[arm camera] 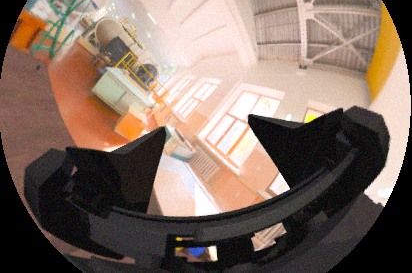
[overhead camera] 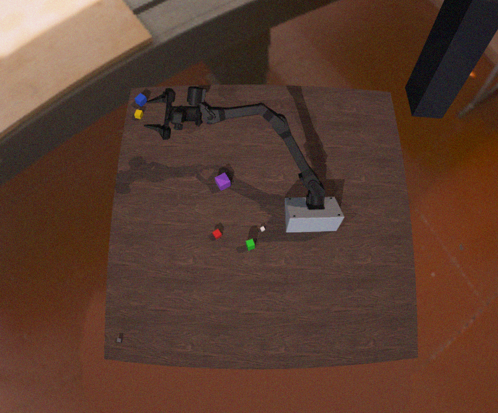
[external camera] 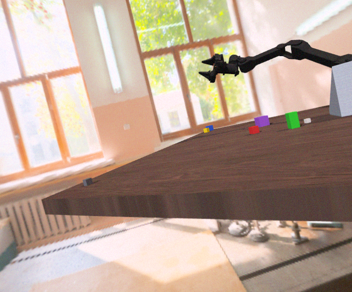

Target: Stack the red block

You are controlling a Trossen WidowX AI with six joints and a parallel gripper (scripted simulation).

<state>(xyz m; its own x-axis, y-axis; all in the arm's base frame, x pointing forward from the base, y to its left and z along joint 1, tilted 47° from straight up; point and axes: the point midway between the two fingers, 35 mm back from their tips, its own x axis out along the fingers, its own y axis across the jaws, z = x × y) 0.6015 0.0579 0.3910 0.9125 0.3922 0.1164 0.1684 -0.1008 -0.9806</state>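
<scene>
Now: gripper tip 250 mm past the red block, 330 mm to the right of it and 390 mm above it. From my gripper tip the other things lie so: purple block: 270 mm behind, 100 mm to the left, 380 mm below; then yellow block: 140 mm ahead, 250 mm to the right, 390 mm below; then blue block: 140 mm ahead, 330 mm to the right, 380 mm below.
</scene>
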